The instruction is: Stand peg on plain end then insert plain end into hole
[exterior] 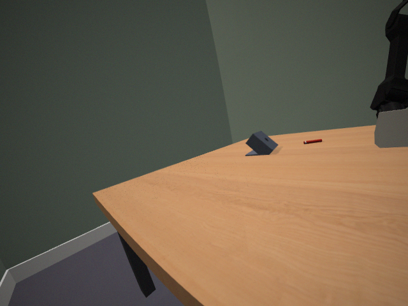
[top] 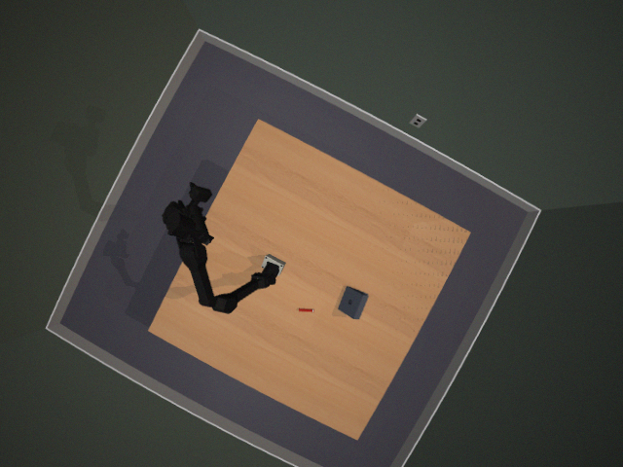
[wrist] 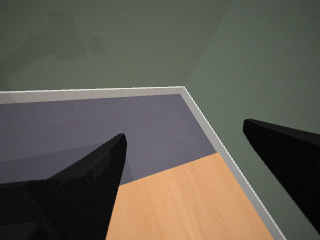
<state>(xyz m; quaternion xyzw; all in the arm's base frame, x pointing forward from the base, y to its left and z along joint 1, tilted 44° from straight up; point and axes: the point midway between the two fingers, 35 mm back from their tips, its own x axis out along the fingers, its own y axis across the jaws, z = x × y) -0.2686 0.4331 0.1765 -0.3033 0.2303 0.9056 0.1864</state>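
The red peg is 60 cm ahead of my gripper tip, 38 cm to the right of it and 43 cm below it. Also, from my gripper tip: dark sloped panel (79 cm ahead, 26 cm to the right, 40 cm below).
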